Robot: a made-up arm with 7 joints. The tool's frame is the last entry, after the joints. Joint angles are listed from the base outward.
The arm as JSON. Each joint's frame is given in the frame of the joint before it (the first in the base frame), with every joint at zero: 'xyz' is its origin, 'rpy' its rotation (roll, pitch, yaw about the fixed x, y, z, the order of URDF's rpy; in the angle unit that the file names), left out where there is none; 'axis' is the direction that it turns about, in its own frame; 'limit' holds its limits. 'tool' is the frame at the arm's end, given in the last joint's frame.
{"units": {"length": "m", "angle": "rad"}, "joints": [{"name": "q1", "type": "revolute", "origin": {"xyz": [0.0, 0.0, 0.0], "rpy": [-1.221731, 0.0, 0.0]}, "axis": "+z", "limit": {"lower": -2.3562, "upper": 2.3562}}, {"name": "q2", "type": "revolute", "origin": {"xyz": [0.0, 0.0, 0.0], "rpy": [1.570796, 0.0, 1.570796]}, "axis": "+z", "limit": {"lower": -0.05, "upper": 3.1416}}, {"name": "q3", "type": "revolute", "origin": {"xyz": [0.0, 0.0, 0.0], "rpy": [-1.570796, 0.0, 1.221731]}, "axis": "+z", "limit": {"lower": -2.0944, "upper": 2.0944}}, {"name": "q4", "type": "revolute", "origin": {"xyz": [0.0, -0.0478, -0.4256], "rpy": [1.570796, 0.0, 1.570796]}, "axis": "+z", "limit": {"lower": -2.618, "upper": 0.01}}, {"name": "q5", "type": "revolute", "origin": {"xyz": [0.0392, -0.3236, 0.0], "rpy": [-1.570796, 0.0, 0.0]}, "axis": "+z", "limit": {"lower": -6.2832, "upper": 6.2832}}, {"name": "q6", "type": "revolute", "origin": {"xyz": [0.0, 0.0, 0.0], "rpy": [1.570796, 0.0, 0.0]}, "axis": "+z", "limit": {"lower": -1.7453, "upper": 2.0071}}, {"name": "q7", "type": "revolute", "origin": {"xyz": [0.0, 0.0, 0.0], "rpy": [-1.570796, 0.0, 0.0]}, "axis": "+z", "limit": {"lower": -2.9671, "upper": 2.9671}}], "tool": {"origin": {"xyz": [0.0, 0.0, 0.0], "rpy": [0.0, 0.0, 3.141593]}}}
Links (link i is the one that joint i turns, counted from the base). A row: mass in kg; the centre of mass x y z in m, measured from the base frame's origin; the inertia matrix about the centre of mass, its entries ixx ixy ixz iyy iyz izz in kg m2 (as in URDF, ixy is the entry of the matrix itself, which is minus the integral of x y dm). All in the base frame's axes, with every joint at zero. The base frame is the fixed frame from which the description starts. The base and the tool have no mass.
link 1: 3.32; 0.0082 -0.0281 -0.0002; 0.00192 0 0 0.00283 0.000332 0.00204
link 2: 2.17; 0.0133 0.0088 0.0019; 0.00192 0 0 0.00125 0 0.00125
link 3: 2.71; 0.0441 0.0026 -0.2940; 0.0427 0 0.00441 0.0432 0 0.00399
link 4: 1.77; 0.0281 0.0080 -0.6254; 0.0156 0 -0.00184 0.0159 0 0.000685
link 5: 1.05; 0.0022 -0.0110 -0.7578; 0.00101 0 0 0.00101 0 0.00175
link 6: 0.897; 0.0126 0.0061 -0.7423; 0.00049 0 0 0.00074 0 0.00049
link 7: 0.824; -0.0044 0.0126 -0.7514; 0.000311 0 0 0.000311 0 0.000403
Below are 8 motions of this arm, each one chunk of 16 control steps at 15 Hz.
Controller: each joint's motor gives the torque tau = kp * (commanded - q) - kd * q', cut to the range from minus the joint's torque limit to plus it. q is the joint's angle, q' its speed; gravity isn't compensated. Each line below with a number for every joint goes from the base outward.
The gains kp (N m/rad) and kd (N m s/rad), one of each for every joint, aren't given. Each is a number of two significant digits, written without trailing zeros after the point. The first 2 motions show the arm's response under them.
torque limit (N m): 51 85 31 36 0.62 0.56 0.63
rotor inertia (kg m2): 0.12 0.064 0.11 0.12 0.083 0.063 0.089
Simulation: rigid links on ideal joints. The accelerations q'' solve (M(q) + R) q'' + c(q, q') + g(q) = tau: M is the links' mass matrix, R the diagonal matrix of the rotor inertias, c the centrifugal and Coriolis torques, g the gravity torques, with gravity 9.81 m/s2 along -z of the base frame. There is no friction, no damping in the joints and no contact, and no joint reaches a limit. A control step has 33 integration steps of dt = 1/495 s. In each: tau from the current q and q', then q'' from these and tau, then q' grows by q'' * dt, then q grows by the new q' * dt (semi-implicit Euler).
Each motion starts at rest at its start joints. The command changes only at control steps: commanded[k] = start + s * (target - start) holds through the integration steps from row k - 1 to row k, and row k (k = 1, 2, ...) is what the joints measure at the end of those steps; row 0 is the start. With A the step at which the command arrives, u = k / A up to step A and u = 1 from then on. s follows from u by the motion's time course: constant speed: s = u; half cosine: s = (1 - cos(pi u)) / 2; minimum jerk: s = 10 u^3 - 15 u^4 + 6 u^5; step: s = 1 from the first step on.
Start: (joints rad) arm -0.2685 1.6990 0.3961 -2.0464 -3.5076 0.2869 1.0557
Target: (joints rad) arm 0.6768 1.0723 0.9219 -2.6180 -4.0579 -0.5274 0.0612
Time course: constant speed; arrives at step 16
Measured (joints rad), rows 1 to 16:
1: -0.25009 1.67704 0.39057 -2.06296 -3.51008 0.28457 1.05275
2: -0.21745 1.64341 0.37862 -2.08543 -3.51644 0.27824 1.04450
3: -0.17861 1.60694 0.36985 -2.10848 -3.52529 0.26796 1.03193
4: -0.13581 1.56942 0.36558 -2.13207 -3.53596 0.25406 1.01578
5: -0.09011 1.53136 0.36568 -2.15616 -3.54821 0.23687 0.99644
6: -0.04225 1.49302 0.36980 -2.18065 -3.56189 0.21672 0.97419
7: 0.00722 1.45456 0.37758 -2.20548 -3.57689 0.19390 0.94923
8: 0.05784 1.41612 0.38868 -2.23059 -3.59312 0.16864 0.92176
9: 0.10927 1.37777 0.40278 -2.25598 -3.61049 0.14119 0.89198
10: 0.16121 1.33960 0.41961 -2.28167 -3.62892 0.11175 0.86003
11: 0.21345 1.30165 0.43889 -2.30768 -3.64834 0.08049 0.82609
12: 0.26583 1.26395 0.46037 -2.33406 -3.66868 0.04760 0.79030
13: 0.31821 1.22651 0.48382 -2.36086 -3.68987 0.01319 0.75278
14: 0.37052 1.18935 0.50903 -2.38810 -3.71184 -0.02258 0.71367
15: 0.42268 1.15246 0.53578 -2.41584 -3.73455 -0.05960 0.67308
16: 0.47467 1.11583 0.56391 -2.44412 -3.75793 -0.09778 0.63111
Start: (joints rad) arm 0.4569 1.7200 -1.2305 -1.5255 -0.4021 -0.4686 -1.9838
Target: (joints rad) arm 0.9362 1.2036 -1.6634 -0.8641 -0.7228 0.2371 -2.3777
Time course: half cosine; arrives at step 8
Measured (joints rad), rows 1 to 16:
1: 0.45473 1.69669 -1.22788 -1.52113 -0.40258 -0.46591 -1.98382
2: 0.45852 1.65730 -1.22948 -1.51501 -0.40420 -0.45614 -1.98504
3: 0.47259 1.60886 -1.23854 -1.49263 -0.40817 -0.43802 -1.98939
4: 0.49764 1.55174 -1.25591 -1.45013 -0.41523 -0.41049 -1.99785
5: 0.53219 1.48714 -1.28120 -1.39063 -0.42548 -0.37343 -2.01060
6: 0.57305 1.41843 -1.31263 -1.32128 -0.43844 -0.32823 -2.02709
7: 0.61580 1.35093 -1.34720 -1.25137 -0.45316 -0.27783 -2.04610
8: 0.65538 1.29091 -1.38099 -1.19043 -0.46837 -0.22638 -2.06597
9: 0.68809 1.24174 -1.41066 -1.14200 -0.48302 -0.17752 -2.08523
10: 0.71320 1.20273 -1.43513 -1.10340 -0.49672 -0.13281 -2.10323
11: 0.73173 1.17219 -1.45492 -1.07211 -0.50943 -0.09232 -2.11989
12: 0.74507 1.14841 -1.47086 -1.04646 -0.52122 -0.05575 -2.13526
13: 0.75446 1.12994 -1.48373 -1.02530 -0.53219 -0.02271 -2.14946
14: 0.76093 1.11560 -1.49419 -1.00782 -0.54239 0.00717 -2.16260
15: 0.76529 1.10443 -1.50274 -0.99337 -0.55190 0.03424 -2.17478
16: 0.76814 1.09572 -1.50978 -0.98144 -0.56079 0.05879 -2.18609
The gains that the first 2 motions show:
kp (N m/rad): 130 150 68 55 2.4 2 2.6
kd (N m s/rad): 46 50 32 18 2.6 1.5 2.6
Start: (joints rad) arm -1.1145 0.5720 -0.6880 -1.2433 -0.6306 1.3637 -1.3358
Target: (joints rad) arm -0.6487 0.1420 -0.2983 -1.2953 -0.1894 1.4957 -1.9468
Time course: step
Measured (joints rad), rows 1 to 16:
1: -1.04172 0.50790 -0.62420 -1.24597 -0.61837 1.37063 -1.35082
2: -0.93994 0.43094 -0.59837 -1.23350 -0.59396 1.38121 -1.38613
3: -0.84263 0.36470 -0.58366 -1.21111 -0.56889 1.39161 -1.42454
4: -0.75978 0.31257 -0.57033 -1.18714 -0.54484 1.40184 -1.46151
5: -0.69284 0.27257 -0.55607 -1.16559 -0.52207 1.41197 -1.49623
6: -0.64017 0.24203 -0.54090 -1.14769 -0.50063 1.42191 -1.52865
7: -0.59927 0.21867 -0.52534 -1.13341 -0.48050 1.43156 -1.55888
8: -0.56771 0.20074 -0.50992 -1.12225 -0.46161 1.44084 -1.58706
9: -0.54342 0.18693 -0.49504 -1.11362 -0.44391 1.44968 -1.61332
10: -0.52474 0.17625 -0.48095 -1.10697 -0.42732 1.45806 -1.63780
11: -0.51036 0.16796 -0.46783 -1.10186 -0.41179 1.46597 -1.66062
12: -0.49927 0.16147 -0.45574 -1.09792 -0.39724 1.47341 -1.68189
13: -0.49071 0.15638 -0.44471 -1.09489 -0.38362 1.48039 -1.70172
14: -0.48408 0.15235 -0.43470 -1.09254 -0.37087 1.48692 -1.72020
15: -0.47893 0.14914 -0.42569 -1.09070 -0.35894 1.49301 -1.73743
16: -0.47492 0.14657 -0.41761 -1.08927 -0.34776 1.49870 -1.75348

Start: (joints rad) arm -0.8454 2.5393 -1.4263 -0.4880 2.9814 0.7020 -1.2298
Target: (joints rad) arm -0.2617 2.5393 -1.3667 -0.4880 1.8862 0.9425 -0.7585
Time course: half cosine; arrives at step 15
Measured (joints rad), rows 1 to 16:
1: -0.85645 2.53080 -1.43539 -0.49359 2.98145 0.70091 -1.22812
2: -0.86466 2.51532 -1.44602 -0.50675 2.98090 0.69993 -1.22424
3: -0.86542 2.49888 -1.45525 -0.52206 2.97787 0.70022 -1.21882
4: -0.85812 2.48363 -1.46289 -0.53689 2.97105 0.70203 -1.21171
5: -0.84266 2.47016 -1.46889 -0.55033 2.95950 0.70549 -1.20263
6: -0.81936 2.45839 -1.47325 -0.56228 2.94261 0.71067 -1.19133
7: -0.78887 2.44798 -1.47603 -0.57294 2.92012 0.71759 -1.17773
8: -0.75220 2.43855 -1.47730 -0.58263 2.89206 0.72619 -1.16184
9: -0.71060 2.42976 -1.47719 -0.59166 2.85878 0.73634 -1.14382
10: -0.66559 2.42135 -1.47585 -0.60026 2.82091 0.74782 -1.12397
11: -0.61885 2.41313 -1.47348 -0.60861 2.77933 0.76032 -1.10270
12: -0.57218 2.40502 -1.47030 -0.61680 2.73513 0.77348 -1.08051
13: -0.52737 2.39701 -1.46657 -0.62484 2.68957 0.78691 -1.05800
14: -0.48620 2.38914 -1.46255 -0.63270 2.64400 0.80016 -1.03576
15: -0.45028 2.38152 -1.45852 -0.64028 2.59980 0.81280 -1.01445
16: -0.41995 2.37427 -1.45470 -0.64746 2.55794 0.82453 -0.99447

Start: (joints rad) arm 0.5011 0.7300 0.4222 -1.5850 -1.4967 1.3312 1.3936
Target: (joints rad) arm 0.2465 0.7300 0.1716 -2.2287 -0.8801 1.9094 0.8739
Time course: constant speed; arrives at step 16
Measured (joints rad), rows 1 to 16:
1: 0.49749 0.71516 0.40862 -1.57410 -1.49471 1.33354 1.39359
2: 0.49519 0.69242 0.38496 -1.56283 -1.48865 1.34005 1.39294
3: 0.49212 0.67185 0.36077 -1.55850 -1.47983 1.34976 1.39063
4: 0.48708 0.65532 0.33788 -1.56202 -1.46905 1.36197 1.38645
5: 0.48003 0.64267 0.31650 -1.57256 -1.45667 1.37630 1.38043
6: 0.47134 0.63328 0.29646 -1.58885 -1.44282 1.39252 1.37266
7: 0.46144 0.62648 0.27753 -1.60968 -1.42761 1.41044 1.36324
8: 0.45069 0.62171 0.25948 -1.63406 -1.41114 1.42990 1.35229
9: 0.43937 0.61851 0.24215 -1.66118 -1.39346 1.45076 1.33990
10: 0.42767 0.61653 0.22537 -1.69045 -1.37466 1.47288 1.32616
11: 0.41573 0.61550 0.20903 -1.72141 -1.35481 1.49615 1.31117
12: 0.40364 0.61519 0.19304 -1.75373 -1.33396 1.52045 1.29501
13: 0.39142 0.61546 0.17734 -1.78714 -1.31219 1.54568 1.27775
14: 0.37911 0.61618 0.16187 -1.82148 -1.28955 1.57175 1.25948
15: 0.36672 0.61725 0.14659 -1.85658 -1.26610 1.59858 1.24025
16: 0.35423 0.61860 0.13147 -1.89236 -1.24190 1.62608 1.22013

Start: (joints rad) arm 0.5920 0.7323 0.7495 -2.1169 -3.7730 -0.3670 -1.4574
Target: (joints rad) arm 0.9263 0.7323 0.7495 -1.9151 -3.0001 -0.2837 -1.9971
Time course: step
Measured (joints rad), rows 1 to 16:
1: 0.63501 0.72254 0.73073 -2.08287 -3.75538 -0.36274 -1.47072
2: 0.68376 0.70167 0.70937 -2.02766 -3.71401 -0.35682 -1.49992
3: 0.72425 0.68294 0.68961 -1.97798 -3.66990 -0.35096 -1.53040
4: 0.75664 0.66774 0.67218 -1.93748 -3.62776 -0.34519 -1.55929
5: 0.78219 0.65577 0.65702 -1.90536 -3.58809 -0.33951 -1.58631
6: 0.80218 0.64649 0.64391 -1.88018 -3.55082 -0.33393 -1.61153
7: 0.81770 0.63938 0.63261 -1.86062 -3.51580 -0.32849 -1.63507
8: 0.82969 0.63399 0.62289 -1.84550 -3.48291 -0.32320 -1.65704
9: 0.83891 0.62995 0.61455 -1.83387 -3.45201 -0.31809 -1.67755
10: 0.84598 0.62694 0.60740 -1.82497 -3.42297 -0.31318 -1.69671
11: 0.85138 0.62472 0.60128 -1.81818 -3.39570 -0.30849 -1.71461
12: 0.85551 0.62311 0.59604 -1.81300 -3.37008 -0.30402 -1.73134
13: 0.85865 0.62195 0.59156 -1.80907 -3.34601 -0.29977 -1.74697
14: 0.86105 0.62113 0.58772 -1.80608 -3.32340 -0.29575 -1.76159
15: 0.86288 0.62056 0.58444 -1.80382 -3.30216 -0.29195 -1.77526
16: 0.86428 0.62017 0.58164 -1.80211 -3.28220 -0.28838 -1.78804

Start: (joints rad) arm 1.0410 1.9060 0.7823 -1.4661 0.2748 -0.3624 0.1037
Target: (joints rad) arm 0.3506 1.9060 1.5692 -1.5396 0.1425 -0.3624 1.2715
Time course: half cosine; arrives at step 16
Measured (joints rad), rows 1 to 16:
1: 1.05187 1.90089 0.76655 -1.47908 0.27580 -0.36287 0.10488
2: 1.06452 1.89009 0.74453 -1.49487 0.27871 -0.36379 0.10914
3: 1.07071 1.87871 0.72771 -1.50719 0.28201 -0.36474 0.11678
4: 1.06848 1.86840 0.71888 -1.51717 0.28495 -0.36562 0.12840
5: 1.05740 1.85952 0.71889 -1.52578 0.28724 -0.36643 0.14473
6: 1.03772 1.85197 0.72783 -1.53354 0.28879 -0.36715 0.16634
7: 1.01006 1.84556 0.74533 -1.54073 0.28956 -0.36776 0.19355
8: 0.97539 1.84008 0.77071 -1.54749 0.28954 -0.36823 0.22640
9: 0.93490 1.83533 0.80303 -1.55387 0.28878 -0.36852 0.26466
10: 0.88996 1.83115 0.84117 -1.55986 0.28731 -0.36858 0.30780
11: 0.84212 1.82736 0.88382 -1.56539 0.28520 -0.36838 0.35502
12: 0.79300 1.82384 0.92955 -1.57040 0.28252 -0.36787 0.40532
13: 0.74429 1.82046 0.97682 -1.57476 0.27937 -0.36702 0.45751
14: 0.69766 1.81711 1.02403 -1.57840 0.27584 -0.36582 0.51029
15: 0.65476 1.81371 1.06953 -1.58119 0.27207 -0.36427 0.56229
16: 0.61712 1.81020 1.11168 -1.58304 0.26817 -0.36241 0.61211

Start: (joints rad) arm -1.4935 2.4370 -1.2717 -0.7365 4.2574 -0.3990 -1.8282
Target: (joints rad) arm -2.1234 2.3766 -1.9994 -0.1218 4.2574 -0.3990 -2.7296
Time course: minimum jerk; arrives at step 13
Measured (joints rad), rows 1 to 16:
1: -1.50456 2.43710 -1.28710 -0.73403 4.25758 -0.39893 -1.82858
2: -1.51777 2.43741 -1.30539 -0.72762 4.25782 -0.39834 -1.83020
3: -1.53461 2.43754 -1.32604 -0.71660 4.25805 -0.39768 -1.83422
4: -1.55815 2.43708 -1.35193 -0.69808 4.25827 -0.39704 -1.84229
5: -1.59056 2.43616 -1.38516 -0.66975 4.25851 -0.39640 -1.85598
6: -1.63267 2.43527 -1.42662 -0.63051 4.25875 -0.39565 -1.87635
7: -1.68381 2.43514 -1.47585 -0.58082 4.25901 -0.39471 -1.90375
8: -1.74195 2.43650 -1.53112 -0.52272 4.25929 -0.39348 -1.93774
9: -1.80397 2.43990 -1.58970 -0.45954 4.25960 -0.39192 -1.97713
10: -1.86616 2.44561 -1.64829 -0.39544 4.25997 -0.39002 -2.02011
11: -1.92487 2.45353 -1.70360 -0.33466 4.26040 -0.38780 -2.06456
12: -1.97719 2.46316 -1.75298 -0.28069 4.26094 -0.38535 -2.10845
13: -2.02175 2.47365 -1.79523 -0.23533 4.26157 -0.38277 -2.15024
14: -2.05911 2.48403 -1.83091 -0.19816 4.26231 -0.38017 -2.18932
15: -2.09039 2.49369 -1.86103 -0.16810 4.26313 -0.37762 -2.22569
16: -2.11653 2.50236 -1.88647 -0.14402 4.26405 -0.37514 -2.25949

